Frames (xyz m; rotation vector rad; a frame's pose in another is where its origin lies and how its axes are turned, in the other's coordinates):
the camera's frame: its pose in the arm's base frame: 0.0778 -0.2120 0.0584 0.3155 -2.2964 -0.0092
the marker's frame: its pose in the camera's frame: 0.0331 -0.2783 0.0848 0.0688 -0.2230 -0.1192
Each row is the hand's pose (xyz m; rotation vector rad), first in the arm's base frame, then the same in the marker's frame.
Working: the arm's base frame: its pose in the marker's frame: -0.1352 0.4814 -0.0186 -0.5090 2.4988 0.0270

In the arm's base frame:
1: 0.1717 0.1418 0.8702 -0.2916 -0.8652 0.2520
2: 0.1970 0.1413 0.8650 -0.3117 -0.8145 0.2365
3: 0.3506 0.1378 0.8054 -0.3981 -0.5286 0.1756
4: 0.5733 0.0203 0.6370 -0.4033 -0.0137 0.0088
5: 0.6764 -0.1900 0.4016 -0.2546 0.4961 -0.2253
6: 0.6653 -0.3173 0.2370 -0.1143 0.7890 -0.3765
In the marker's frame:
1: 0.1552 0.6658 -0.8484 -0.2134 1.6877 0.5871
2: 0.1334 0.6557 -0.8580 -0.2423 1.7353 0.5995
3: -0.0140 0.5906 -0.8927 -0.3744 2.0057 0.6517
4: -0.2312 0.3814 -0.8646 -0.6557 2.4869 0.5441
5: -0.3605 0.1195 -0.7065 -1.0053 2.9166 0.1489
6: -0.3950 -0.0160 -0.5520 1.0725 -2.7254 0.1918

